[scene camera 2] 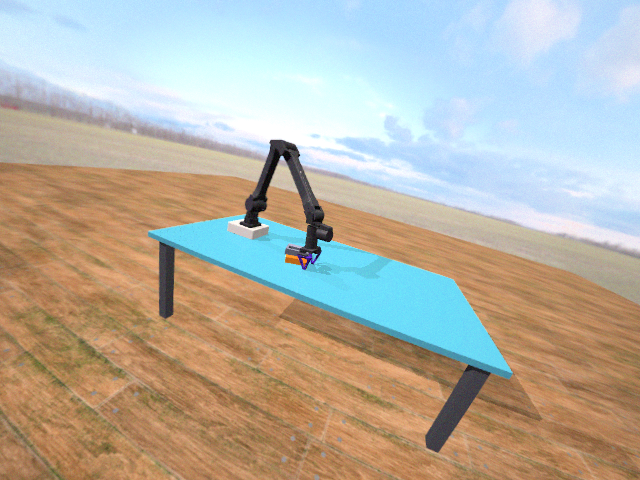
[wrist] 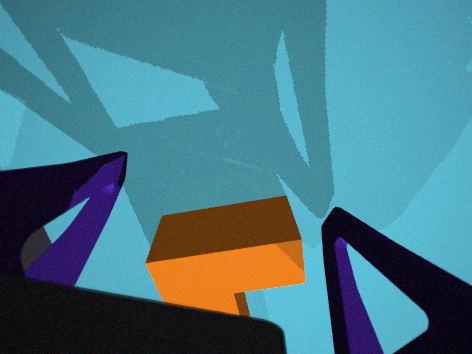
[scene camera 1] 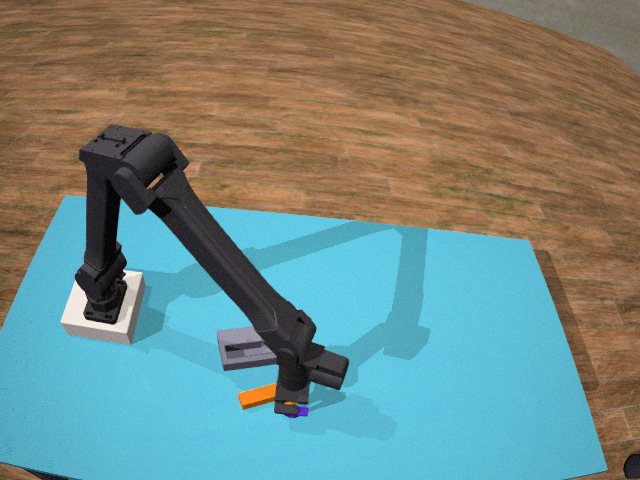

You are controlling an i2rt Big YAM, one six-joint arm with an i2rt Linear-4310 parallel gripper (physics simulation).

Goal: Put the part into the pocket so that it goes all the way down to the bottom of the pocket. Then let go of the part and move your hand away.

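Places are measured from the arm's base along level axes (x ahead, y left, z up), in centimetres.
Pixels of known places: gripper, fingertip midpoint: (scene camera 2: 308, 266) (wrist: 233, 192) (scene camera 1: 293, 397); arm's base at its link origin: (scene camera 2: 250, 224) (scene camera 1: 106, 301).
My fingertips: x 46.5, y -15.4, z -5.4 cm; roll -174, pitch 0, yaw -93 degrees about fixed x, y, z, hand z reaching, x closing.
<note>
Ahead of a thing's pixels: the offset from my fingertips to its top centre. Level surfaces: height alone.
The part is an orange L-shaped block @(dx -6.0, dy -2.0, dz +2.8 cm) (scene camera 1: 258, 396) (scene camera 2: 294, 259) (wrist: 215, 272), lying flat on the blue table in front of the pocket block. In scene camera 1 its short-leg end is mostly hidden under the hand. The pocket is a recess in a grey block @(dx -10.6, dy +11.2, dz +3.4 cm) (scene camera 1: 224, 356) (scene camera 2: 292, 249); the arm covers its right end in scene camera 1. My gripper (scene camera 1: 292, 410) (scene camera 2: 311, 264) (wrist: 233, 192) is open, pointing down low over the part's short-leg end. In the wrist view the purple-and-black fingers stand apart, one on each side of the part, with gaps between.
The blue table @(dz -0.2 cm) (scene camera 1: 465, 310) (scene camera 2: 392, 304) carries the arm's white base block (scene camera 1: 98, 330) (scene camera 2: 247, 230) at its left. The grey block stands close behind the part, near the arm's forearm. A small dark object (scene camera 1: 633, 466) shows at the lower right edge in scene camera 1.
</note>
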